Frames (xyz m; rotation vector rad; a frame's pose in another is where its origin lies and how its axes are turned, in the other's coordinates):
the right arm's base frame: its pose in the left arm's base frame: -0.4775 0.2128 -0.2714 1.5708 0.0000 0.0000
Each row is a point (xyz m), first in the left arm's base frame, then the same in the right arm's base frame.
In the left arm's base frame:
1: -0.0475 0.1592 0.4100
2: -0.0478 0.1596 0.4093
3: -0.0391 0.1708 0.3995
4: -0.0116 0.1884 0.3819
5: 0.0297 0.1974 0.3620
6: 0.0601 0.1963 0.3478
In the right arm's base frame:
1: 0.4300 0.6814 0.0536
2: 0.4297 0.6807 0.0532
3: 0.4384 0.6709 0.0420
4: 0.4659 0.6533 0.0244
5: 0.5072 0.6334 0.0154
6: 0.5376 0.6192 0.0165

